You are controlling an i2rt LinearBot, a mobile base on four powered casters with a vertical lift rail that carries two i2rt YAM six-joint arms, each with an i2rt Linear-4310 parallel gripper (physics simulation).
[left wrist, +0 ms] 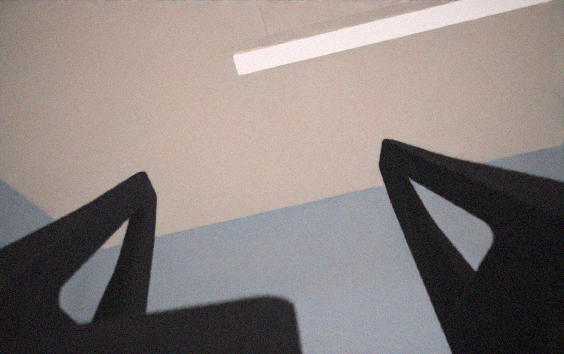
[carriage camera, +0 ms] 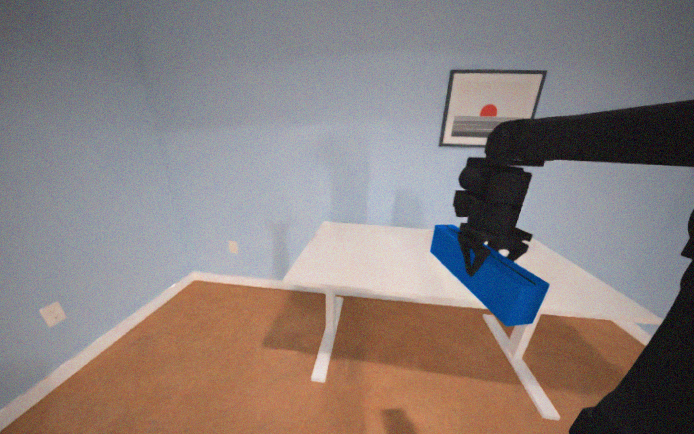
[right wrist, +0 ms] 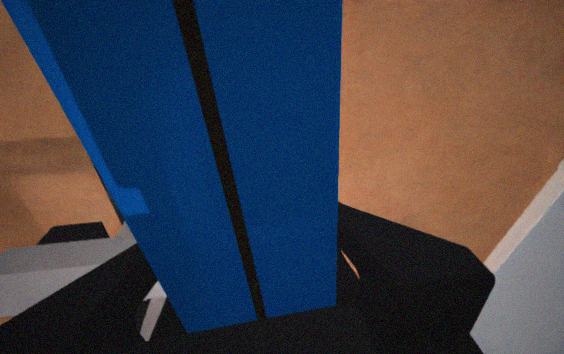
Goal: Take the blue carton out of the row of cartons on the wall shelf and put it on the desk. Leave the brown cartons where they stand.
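Places are measured from the left arm's base along level axes (x left, y back, z up), in metres.
Pixels of known places: left gripper, fingertip midpoint: [left wrist: 267, 167]; right gripper, fingertip midpoint: [carriage camera: 481, 274].
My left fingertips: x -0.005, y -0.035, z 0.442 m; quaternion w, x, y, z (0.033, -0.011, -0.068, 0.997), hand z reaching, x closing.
Note:
Ahead of a thing's pixels: the offset from my left fingertips to its middle. "*": to the spot under its first point. Level surfaces: height alone.
The blue carton @(dy -0.258, dx -0.617, dz -0.258 m) [carriage camera: 504, 286] [right wrist: 280, 150] is held in the air by my right gripper [carriage camera: 483, 261], which is shut on it. In the carriage camera it lies lengthwise on a slant, in front of the white desk @(dz -0.621 m) [carriage camera: 368, 261], and overlaps the desk's front edge in the picture. In the right wrist view it fills the middle, with a dark stripe along it; the fingertips are hidden there. My left gripper [left wrist: 267, 167] is open with nothing between its fingers, facing the ceiling and wall. The wall shelf and brown cartons do not show.
The desk stands on white legs @(* dy -1.023, dx -0.311, dz -1.300 m) [carriage camera: 330, 332] over the brown floor @(dz -1.341 m) [carriage camera: 179, 358], against the blue wall [carriage camera: 230, 153]. A framed picture [carriage camera: 470, 92] hangs above the desk at the right. A ceiling lamp [left wrist: 350, 42] shows in the left wrist view.

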